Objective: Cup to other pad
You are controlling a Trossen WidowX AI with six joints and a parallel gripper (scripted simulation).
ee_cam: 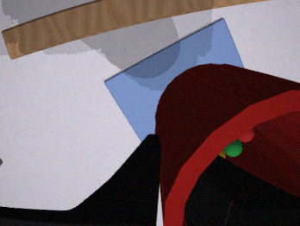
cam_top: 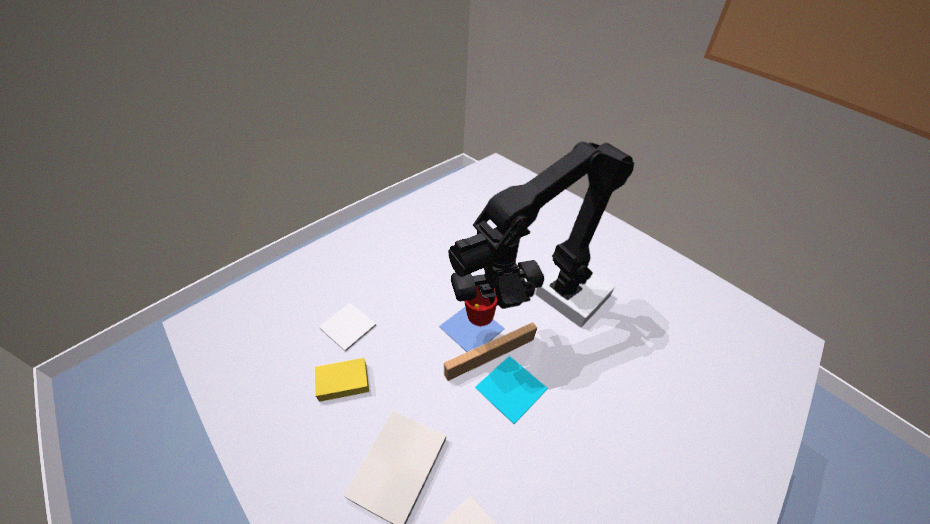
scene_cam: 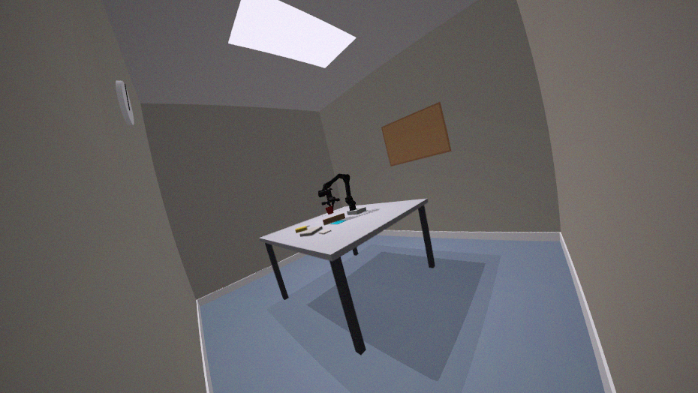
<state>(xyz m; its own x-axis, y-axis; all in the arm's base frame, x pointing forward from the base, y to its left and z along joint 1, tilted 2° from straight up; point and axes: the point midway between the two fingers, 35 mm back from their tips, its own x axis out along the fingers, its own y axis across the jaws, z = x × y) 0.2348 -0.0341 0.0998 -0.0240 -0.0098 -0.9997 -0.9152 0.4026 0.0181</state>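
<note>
Right now the green marble is 3 cm to the right of my gripper tip, 3 cm ahead of it and 2 cm below it. From my gripper tip the other things lie so: red cup (3 cm ahead, 2 cm to the right); pale blue pad (12 cm below, 4 cm to the right, 2 cm ahead); wooden bar (10 cm below, 5 cm to the left, 4 cm ahead).
</note>
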